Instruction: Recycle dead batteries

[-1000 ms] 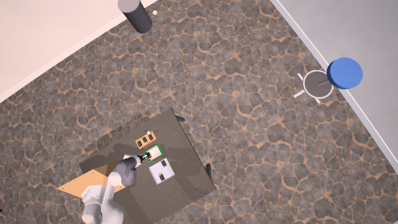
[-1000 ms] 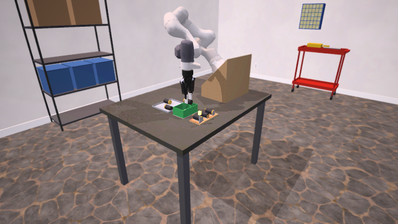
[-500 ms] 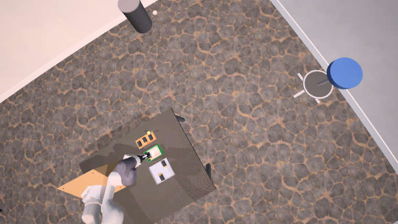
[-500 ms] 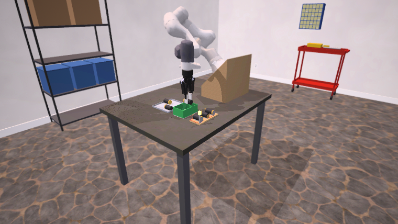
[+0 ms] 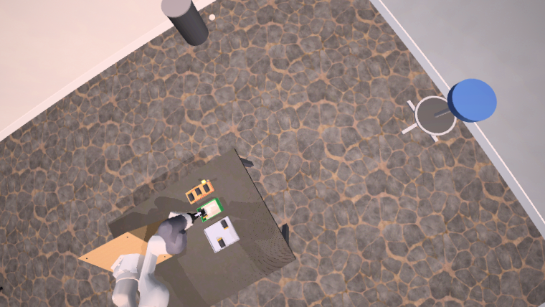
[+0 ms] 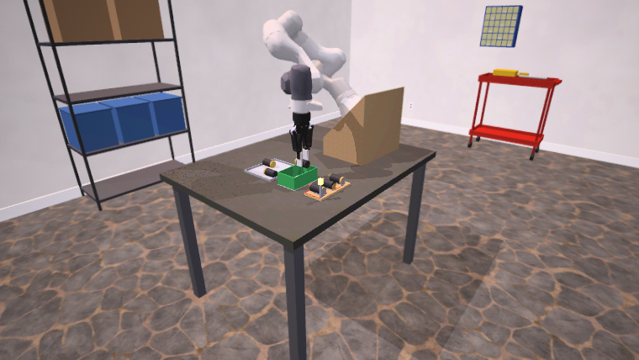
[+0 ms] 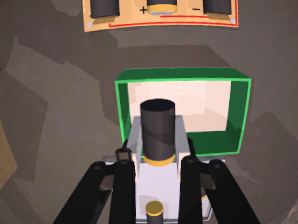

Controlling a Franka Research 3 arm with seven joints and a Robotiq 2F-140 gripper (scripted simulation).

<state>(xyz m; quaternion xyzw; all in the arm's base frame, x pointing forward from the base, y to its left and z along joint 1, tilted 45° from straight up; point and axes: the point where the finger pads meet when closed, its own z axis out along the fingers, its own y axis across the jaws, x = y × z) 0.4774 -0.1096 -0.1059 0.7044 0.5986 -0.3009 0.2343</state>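
Now: the green recycling box 3 cm ahead of my hand, 1 cm to the right of it and 9 cm below it. The rest, counted from my hand: white tray 1 cm behind, 19 cm to the right, 10 cm below; then bulb 12 cm ahead, 17 cm to the left, 3 cm below.
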